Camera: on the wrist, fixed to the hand. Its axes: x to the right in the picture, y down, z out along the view.
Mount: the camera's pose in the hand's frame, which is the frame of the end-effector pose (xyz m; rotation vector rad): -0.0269 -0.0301 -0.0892 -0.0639 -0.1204 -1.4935
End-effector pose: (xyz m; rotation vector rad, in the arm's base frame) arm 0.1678 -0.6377 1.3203 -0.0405 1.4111 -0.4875
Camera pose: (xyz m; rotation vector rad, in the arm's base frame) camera 0.0719 -0.6325 1.3391 -1.2088 1.0608 -1.6051
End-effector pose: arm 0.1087 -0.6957 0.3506 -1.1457 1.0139 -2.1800
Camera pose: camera 0.0462 -0.6240 0.3275 1.5667 0.0074 1.8295
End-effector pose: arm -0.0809 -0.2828 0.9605 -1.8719 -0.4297 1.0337
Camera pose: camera -0.0215 -0.3346 1.0186 -0.9975 -1.5863 0.0712
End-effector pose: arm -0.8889 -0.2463 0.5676 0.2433 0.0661 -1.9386
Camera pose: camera -0.8949 -0.1961 0.4838 0.0137 -0.2416 2.8417
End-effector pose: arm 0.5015 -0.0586 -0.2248 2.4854 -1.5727 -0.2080
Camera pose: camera 0.5361 -0.0139 -0.1448 3.0053 0.5519 -0.5532
